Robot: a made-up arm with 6 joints.
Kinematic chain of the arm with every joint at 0, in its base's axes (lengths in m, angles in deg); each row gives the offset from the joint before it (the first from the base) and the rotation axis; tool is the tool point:
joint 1: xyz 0 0 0.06 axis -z
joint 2: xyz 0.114 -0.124 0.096 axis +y
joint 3: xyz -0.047 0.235 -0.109 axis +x
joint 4: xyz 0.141 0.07 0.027 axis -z
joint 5: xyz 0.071 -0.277 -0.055 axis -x
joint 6: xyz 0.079 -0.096 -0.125 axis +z
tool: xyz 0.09 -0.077 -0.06
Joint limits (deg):
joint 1: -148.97..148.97
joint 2: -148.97..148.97
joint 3: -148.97..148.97
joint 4: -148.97..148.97
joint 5: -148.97..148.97
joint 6: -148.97..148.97
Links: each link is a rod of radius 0.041 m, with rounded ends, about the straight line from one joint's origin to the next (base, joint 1, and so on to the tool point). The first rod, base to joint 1, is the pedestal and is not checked.
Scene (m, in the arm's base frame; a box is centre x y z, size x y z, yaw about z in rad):
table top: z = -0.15
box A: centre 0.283 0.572 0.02 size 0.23 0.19 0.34 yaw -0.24
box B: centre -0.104 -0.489 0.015 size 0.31 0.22 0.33 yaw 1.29
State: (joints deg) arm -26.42 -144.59 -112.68 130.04 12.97 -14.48
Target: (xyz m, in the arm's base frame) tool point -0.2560 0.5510 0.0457
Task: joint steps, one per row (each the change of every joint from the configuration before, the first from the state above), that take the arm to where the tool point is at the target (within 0.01 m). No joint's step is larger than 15 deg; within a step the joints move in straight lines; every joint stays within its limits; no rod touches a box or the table.
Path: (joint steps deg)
1: -13.44 -1.10 2.66 4.73 -3.55 -3.46
2: -13.43 -1.09 2.66 4.73 -3.55 -3.46
3: -13.44 -1.10 2.67 4.74 -3.54 -3.46
4: -13.43 -1.09 2.66 4.73 -3.55 -3.46
5: -11.98 0.00 -0.74 -11.54 9.53 6.66
6: -11.97 0.00 -0.74 -11.53 9.54 6.66
7: -11.98 0.00 -0.74 -11.54 9.53 6.66

